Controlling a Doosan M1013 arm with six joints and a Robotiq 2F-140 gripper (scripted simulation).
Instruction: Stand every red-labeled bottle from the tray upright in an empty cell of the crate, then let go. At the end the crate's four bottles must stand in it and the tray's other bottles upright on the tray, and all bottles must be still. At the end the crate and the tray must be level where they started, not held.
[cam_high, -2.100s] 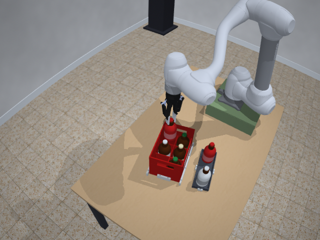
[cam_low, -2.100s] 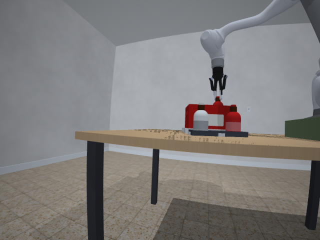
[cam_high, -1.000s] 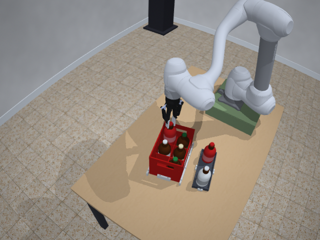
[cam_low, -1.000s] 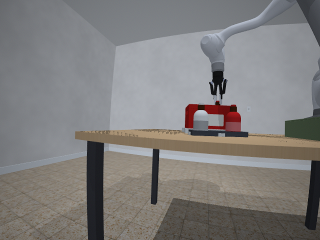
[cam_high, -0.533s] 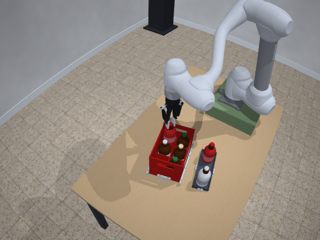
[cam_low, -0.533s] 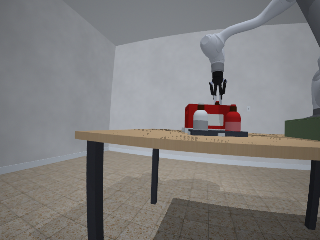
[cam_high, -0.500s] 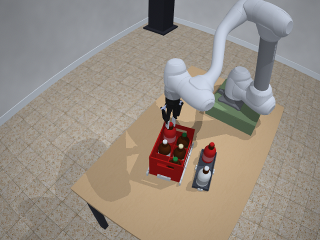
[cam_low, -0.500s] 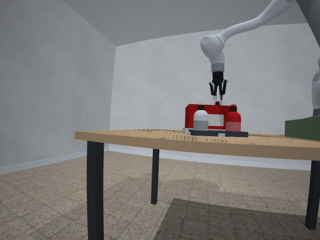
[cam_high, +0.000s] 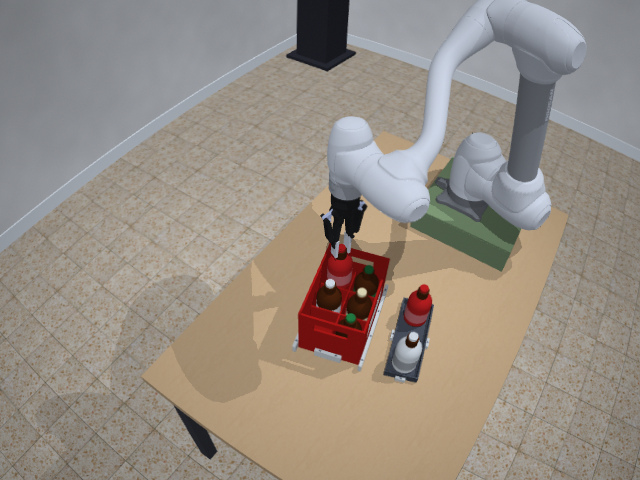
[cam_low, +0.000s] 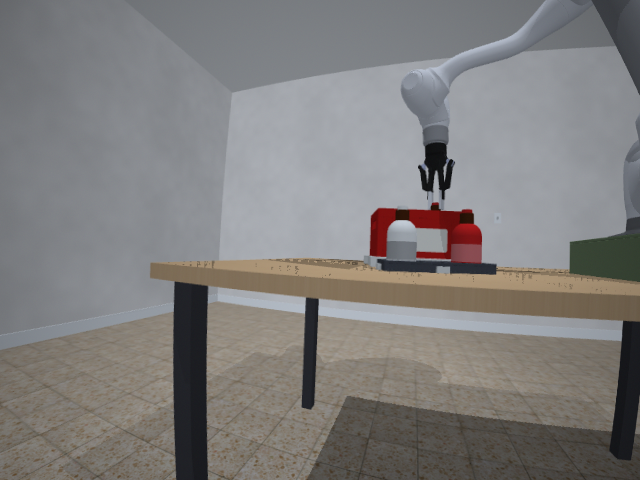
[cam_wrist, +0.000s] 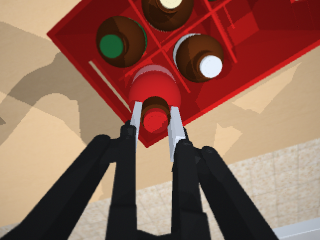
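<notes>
My gripper is now 70 mm short of the red crate, 70 mm to the right of it and 150 mm above it. From my hand the other things lie so: grey-labeled bottle (90 mm ahead, 310 mm to the left, 150 mm below).
</notes>
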